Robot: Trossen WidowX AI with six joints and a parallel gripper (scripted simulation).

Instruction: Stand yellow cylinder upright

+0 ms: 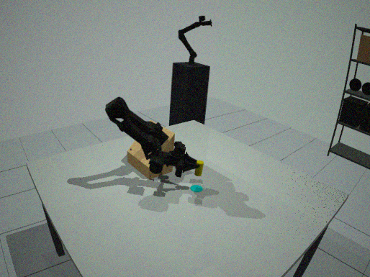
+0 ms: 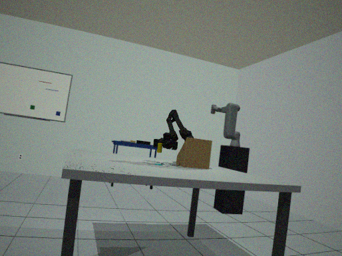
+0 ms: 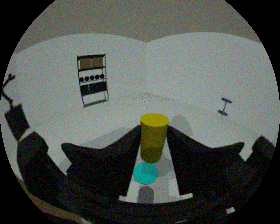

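My gripper tip is 140 mm above the cyan circle. From my gripper tip the other things lie so: yellow tall cylinder: 20 mm below.
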